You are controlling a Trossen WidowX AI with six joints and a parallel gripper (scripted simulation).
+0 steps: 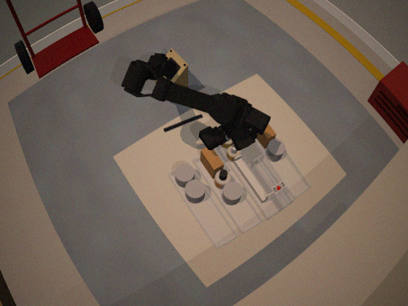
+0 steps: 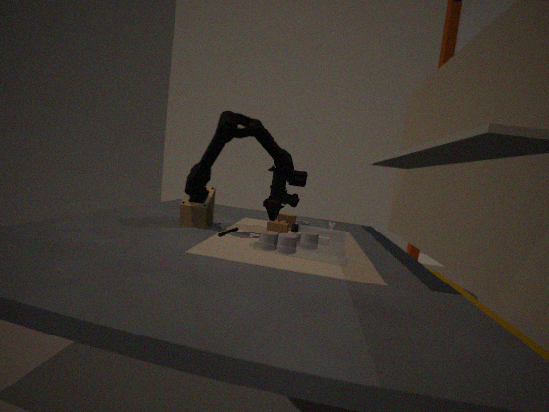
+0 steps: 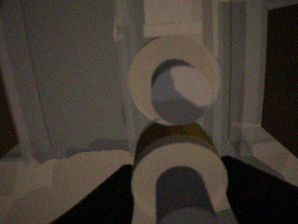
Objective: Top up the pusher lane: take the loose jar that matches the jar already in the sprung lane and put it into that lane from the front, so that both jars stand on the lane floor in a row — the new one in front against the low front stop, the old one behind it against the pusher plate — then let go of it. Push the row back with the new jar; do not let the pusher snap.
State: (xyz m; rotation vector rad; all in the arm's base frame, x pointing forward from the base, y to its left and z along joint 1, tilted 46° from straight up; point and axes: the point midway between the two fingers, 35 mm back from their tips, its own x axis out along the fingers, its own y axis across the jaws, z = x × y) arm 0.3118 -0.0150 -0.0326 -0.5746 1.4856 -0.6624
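Now: gripper tip 80 mm short of the cream mat, 10 mm to the left of it and 50 mm above it. Also, from my gripper tip: black bar: 160 mm behind, 60 mm to the right, 40 mm below; then white pusher: 150 mm ahead, 20 mm to the left; then clear pusher lane: 170 mm ahead, 10 mm to the left, 30 mm below.
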